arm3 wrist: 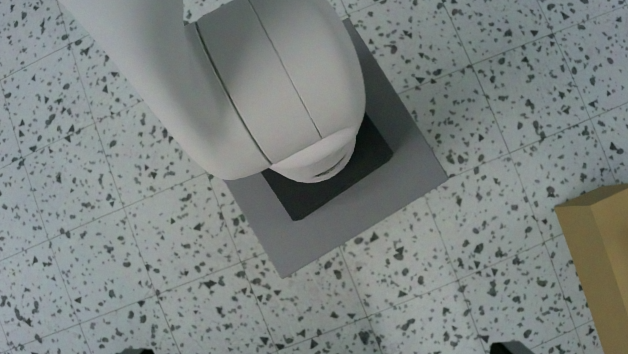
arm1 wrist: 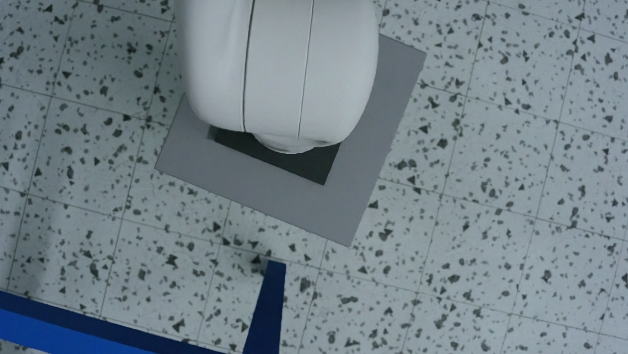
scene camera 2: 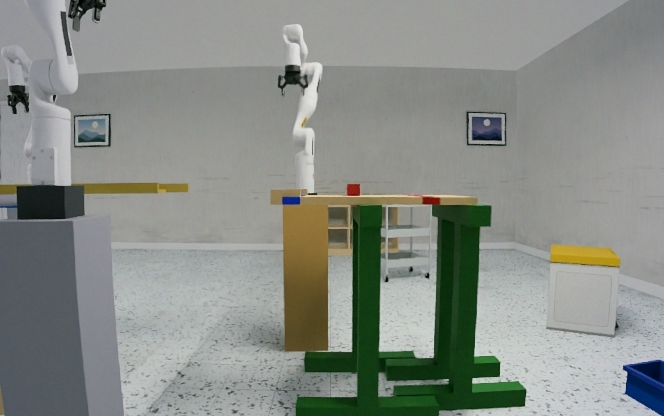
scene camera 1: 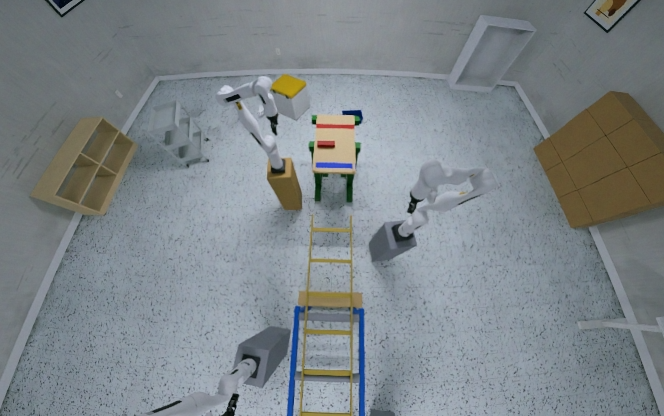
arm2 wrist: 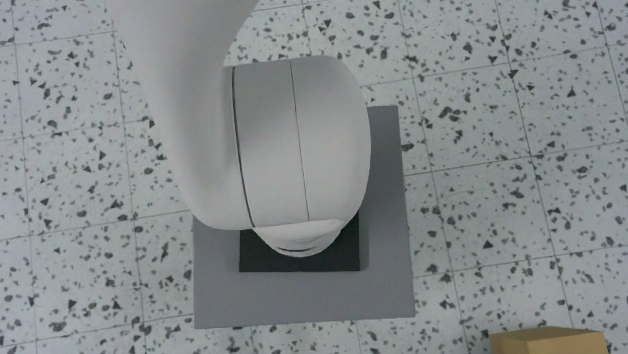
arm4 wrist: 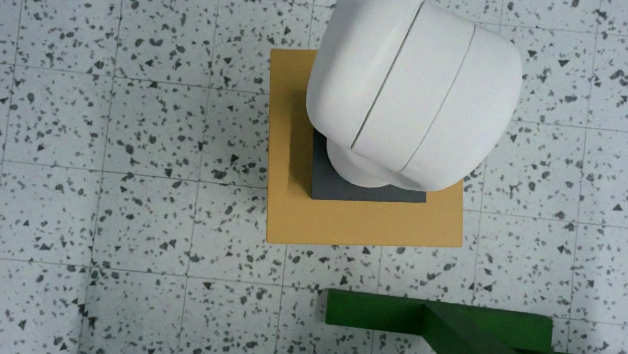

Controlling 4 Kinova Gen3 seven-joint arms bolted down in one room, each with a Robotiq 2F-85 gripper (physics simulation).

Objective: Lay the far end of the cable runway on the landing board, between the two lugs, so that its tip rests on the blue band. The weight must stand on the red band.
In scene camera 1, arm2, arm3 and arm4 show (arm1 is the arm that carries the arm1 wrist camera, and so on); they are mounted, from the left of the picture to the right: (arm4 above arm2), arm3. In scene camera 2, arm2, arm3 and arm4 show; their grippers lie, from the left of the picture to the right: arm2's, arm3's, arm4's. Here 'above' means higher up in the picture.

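Observation:
The yellow cable runway (scene camera 1: 331, 230) (scene camera 2: 125, 188) lies over the blue frame; its far tip is apart from the landing board (scene camera 1: 346, 152) (scene camera 2: 330, 200). The blue band (scene camera 1: 334, 165) (scene camera 2: 291, 200) crosses the board's near end, the red band (scene camera 1: 335, 126) (scene camera 2: 431, 200) its far end. The red weight (scene camera 1: 326, 144) (scene camera 2: 353, 189) stands between the bands. Lugs cannot be made out. Arm2's gripper (scene camera 1: 229, 412) (scene camera 2: 20, 110), arm3's (arm3 wrist: 321, 350) (scene camera 1: 411, 209) (scene camera 2: 87, 22) and arm4's (scene camera 1: 274, 131) (scene camera 2: 294, 90) are open, empty, away from runway and weight. Arm1's gripper is not in view.
Green trestles (scene camera 1: 318, 187) (scene camera 2: 368, 300) carry the board. A blue frame (scene camera 1: 294, 350) bears the runway, with a tan crosspiece (scene camera 1: 306, 299) beneath. Arm4's tan pedestal (scene camera 1: 286, 190) (scene camera 2: 305, 275) and arm3's grey pedestal (scene camera 1: 382, 244) (scene camera 2: 47, 300) flank the gap. A yellow-lidded bin (scene camera 1: 292, 102) (scene camera 2: 582, 295) stands behind.

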